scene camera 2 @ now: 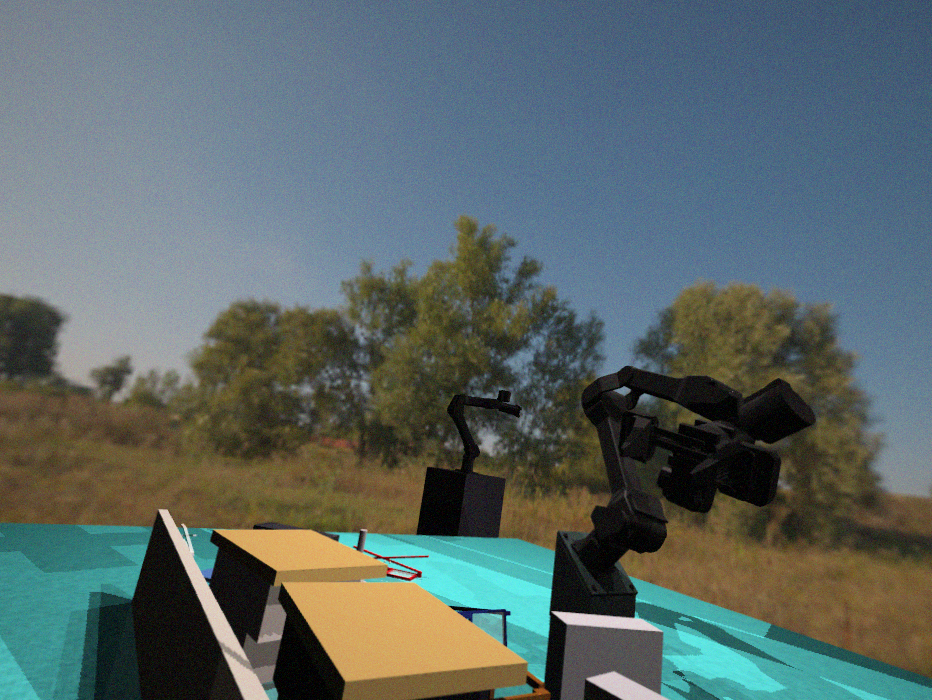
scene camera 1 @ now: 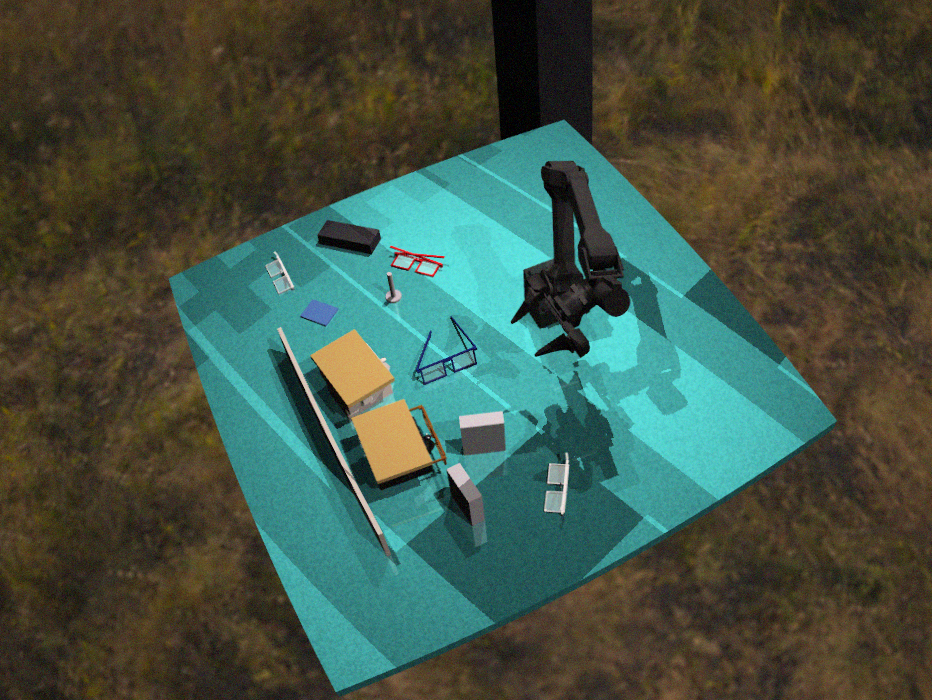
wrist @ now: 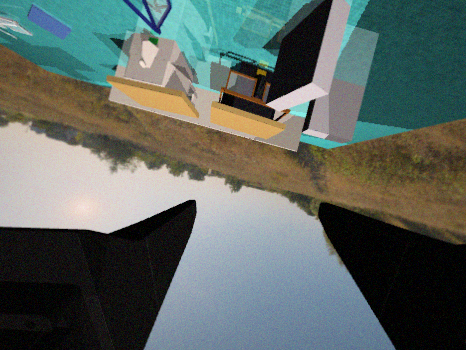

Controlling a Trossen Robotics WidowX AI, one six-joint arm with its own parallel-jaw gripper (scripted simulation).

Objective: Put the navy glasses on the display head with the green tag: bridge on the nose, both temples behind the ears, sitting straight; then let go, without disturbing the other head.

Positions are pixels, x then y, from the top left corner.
Labels:
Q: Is the gripper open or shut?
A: Open.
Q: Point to a tan roof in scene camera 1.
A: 356,377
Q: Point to a long board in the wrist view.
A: At 289,139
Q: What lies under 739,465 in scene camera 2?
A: The gripper.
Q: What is the gripper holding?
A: Nothing.

